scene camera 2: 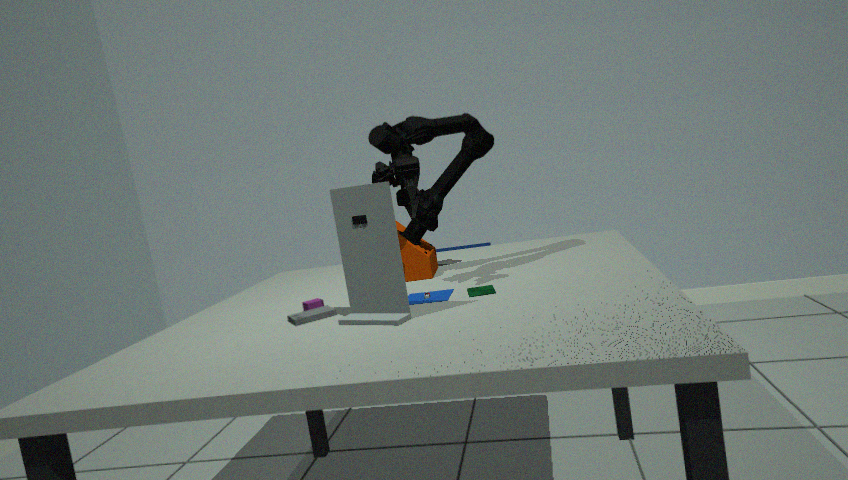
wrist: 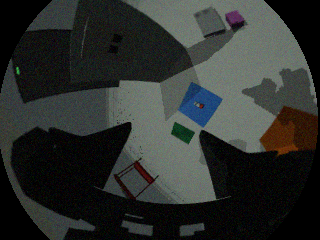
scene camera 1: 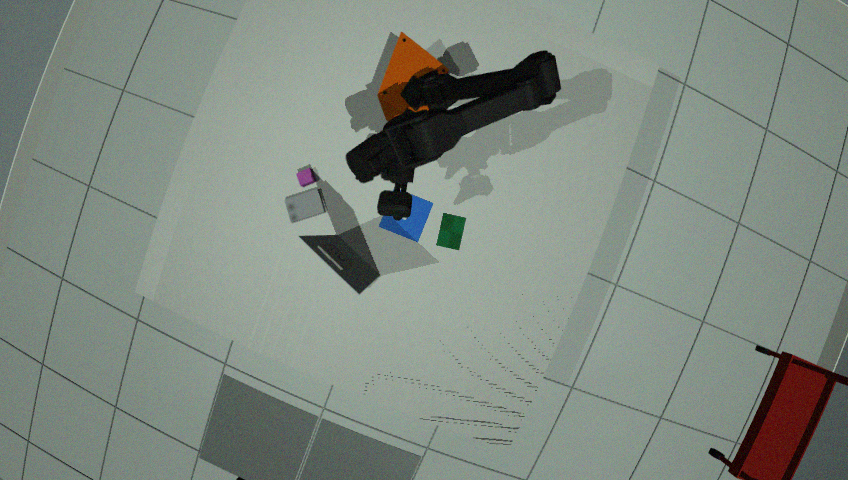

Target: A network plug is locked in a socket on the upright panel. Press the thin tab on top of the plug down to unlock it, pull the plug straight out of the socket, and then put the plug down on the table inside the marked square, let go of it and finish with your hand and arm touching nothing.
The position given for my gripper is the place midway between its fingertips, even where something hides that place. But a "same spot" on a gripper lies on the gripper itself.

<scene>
My gripper shows in scene camera 2, in the wrist view [166, 129] and in scene camera 1. The same spot on my gripper: [scene camera 1: 397, 204] is [scene camera 2: 410, 156].
</scene>
